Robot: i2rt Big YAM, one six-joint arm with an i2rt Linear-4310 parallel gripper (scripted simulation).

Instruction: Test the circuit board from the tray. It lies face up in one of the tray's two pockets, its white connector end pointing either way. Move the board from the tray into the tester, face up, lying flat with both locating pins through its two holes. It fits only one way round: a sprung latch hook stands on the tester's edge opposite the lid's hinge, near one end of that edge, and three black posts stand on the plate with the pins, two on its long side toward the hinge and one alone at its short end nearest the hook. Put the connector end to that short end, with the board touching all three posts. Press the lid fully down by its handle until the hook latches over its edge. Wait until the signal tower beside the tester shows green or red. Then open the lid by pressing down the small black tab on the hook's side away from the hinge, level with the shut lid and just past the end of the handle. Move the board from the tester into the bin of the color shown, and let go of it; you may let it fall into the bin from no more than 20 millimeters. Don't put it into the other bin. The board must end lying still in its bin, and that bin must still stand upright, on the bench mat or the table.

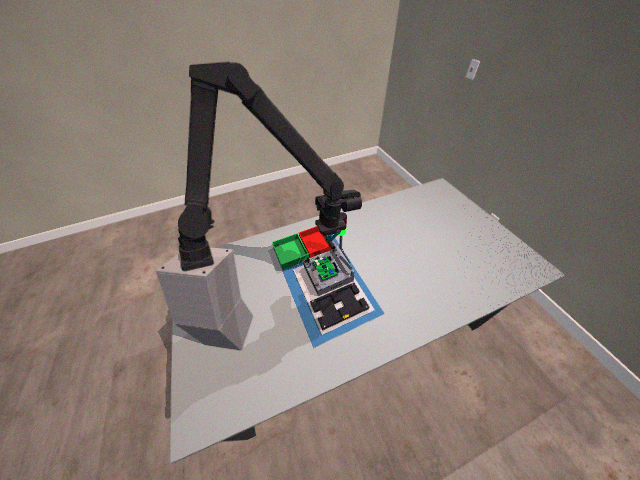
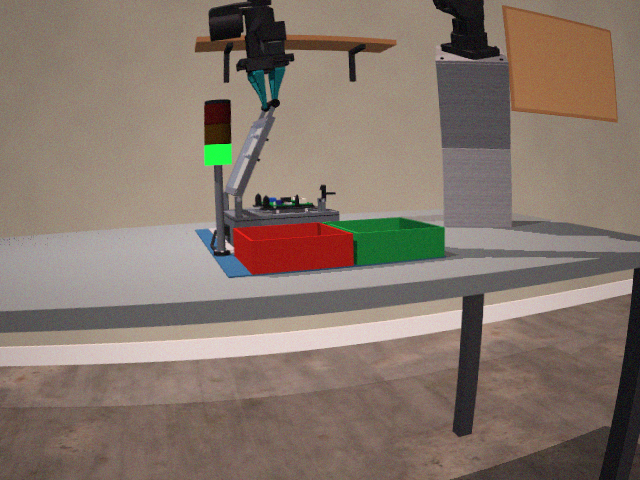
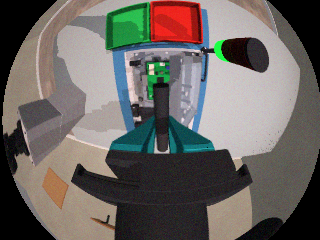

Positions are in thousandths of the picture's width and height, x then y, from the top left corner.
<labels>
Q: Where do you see a green bin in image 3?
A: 377, 123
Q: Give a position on a green bin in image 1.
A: At 454, 522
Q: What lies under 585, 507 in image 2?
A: A green bin.
</labels>
